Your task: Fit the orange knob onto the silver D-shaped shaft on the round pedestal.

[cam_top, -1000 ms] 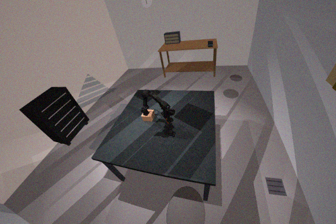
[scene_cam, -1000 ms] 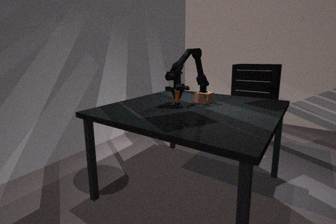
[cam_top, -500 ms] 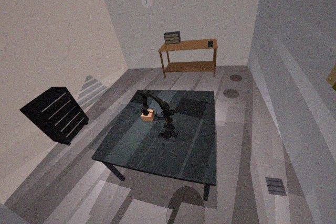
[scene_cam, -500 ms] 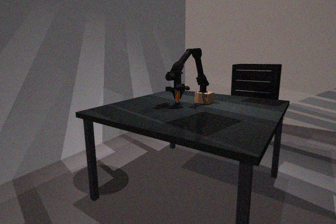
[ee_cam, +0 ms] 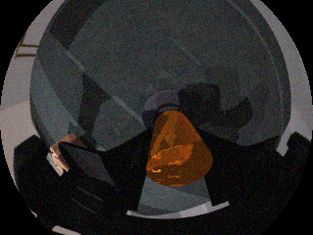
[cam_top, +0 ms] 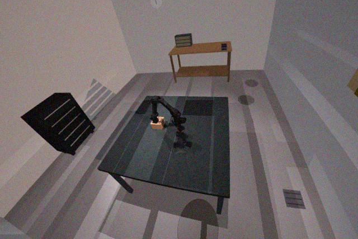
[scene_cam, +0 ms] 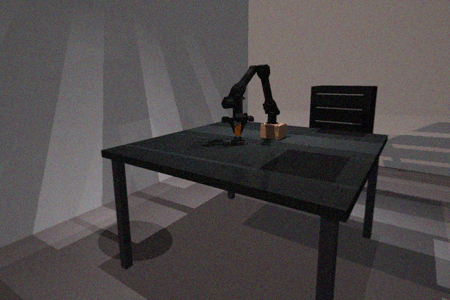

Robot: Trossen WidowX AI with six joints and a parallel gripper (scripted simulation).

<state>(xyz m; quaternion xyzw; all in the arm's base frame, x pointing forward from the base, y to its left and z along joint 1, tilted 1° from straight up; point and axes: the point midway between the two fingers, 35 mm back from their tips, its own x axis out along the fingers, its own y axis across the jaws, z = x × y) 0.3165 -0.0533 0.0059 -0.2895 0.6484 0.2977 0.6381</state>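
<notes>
The round pedestal is 40 mm below my gripper tip. The rest, counted from my gripper tip: orange knob: 30 mm above.
</notes>
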